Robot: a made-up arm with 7 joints.
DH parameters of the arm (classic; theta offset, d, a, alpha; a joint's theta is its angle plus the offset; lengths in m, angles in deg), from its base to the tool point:
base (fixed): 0 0.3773 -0.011 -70
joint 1: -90 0.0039 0.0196 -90
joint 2: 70 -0.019 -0.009 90
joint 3: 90 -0.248 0.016 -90
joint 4: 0 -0.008 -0.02 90
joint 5: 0 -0.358 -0.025 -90
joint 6: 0 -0.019 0.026 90
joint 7: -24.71 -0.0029 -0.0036 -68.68
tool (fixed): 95.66 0.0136 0 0
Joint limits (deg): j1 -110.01..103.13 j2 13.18..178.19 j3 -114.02..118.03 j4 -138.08..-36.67 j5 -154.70..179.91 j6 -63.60..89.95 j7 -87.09..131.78
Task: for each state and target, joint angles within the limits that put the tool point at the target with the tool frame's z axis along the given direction. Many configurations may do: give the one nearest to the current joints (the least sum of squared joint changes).
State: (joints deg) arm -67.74 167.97 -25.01 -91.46 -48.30 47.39 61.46
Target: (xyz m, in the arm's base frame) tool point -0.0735 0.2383 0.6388 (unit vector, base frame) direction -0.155 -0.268 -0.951
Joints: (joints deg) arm -109.53 178.19 -58.12 -120.39 -68.08 88.69 100.67
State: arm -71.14 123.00 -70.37 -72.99 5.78 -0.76 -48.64
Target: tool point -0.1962 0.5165 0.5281 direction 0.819 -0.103 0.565
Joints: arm -86.34 161.82 -92.04 -57.61 19.64 32.36 -43.51
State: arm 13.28 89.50 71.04 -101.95 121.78 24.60 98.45
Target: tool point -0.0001 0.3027 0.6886 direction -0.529 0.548 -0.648
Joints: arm 35.12 63.61 105.98 -104.73 82.96 56.45 60.01
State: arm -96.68 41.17 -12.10 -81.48 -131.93 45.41 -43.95
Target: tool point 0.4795 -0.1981 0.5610 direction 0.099 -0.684 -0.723
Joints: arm -92.28 19.18 -26.53 -47.92 -124.40 28.81 -32.66
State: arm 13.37 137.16 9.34 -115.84 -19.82 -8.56 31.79
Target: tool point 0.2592 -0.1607 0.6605 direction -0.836 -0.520 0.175
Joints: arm -1.76 163.57 37.37 -102.17 -18.28 -11.50 37.40
